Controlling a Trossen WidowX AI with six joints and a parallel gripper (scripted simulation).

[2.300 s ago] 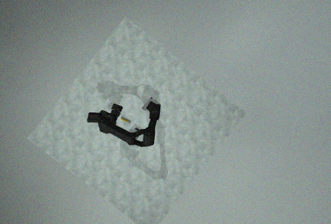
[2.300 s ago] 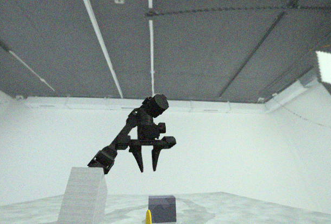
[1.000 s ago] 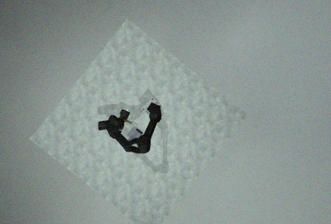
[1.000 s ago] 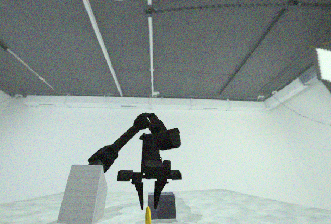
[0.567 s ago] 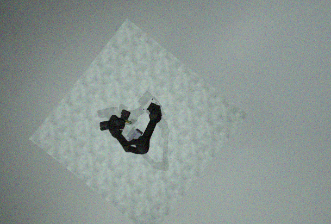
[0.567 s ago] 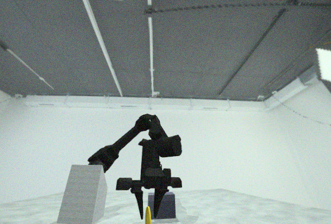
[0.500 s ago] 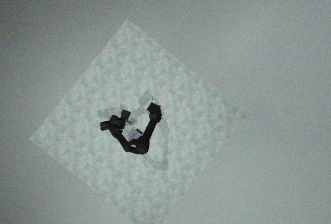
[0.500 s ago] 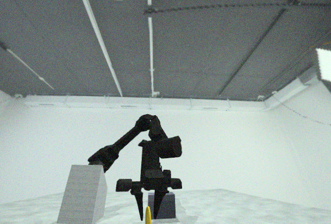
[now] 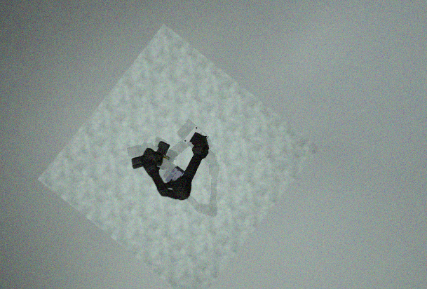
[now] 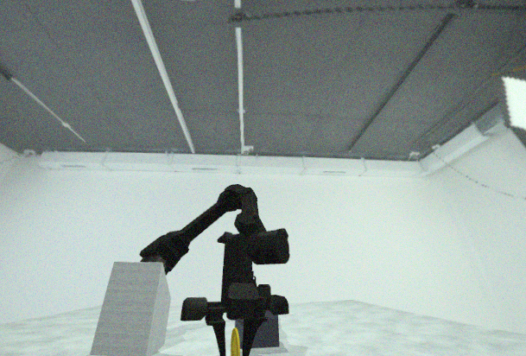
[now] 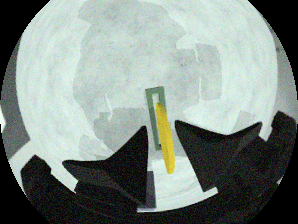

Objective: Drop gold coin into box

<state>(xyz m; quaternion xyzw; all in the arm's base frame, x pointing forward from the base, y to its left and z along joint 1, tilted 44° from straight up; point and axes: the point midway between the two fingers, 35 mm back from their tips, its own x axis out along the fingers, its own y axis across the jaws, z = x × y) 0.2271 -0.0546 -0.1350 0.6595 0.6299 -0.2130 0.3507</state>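
The gold coin lies 20 mm above my gripper tip.
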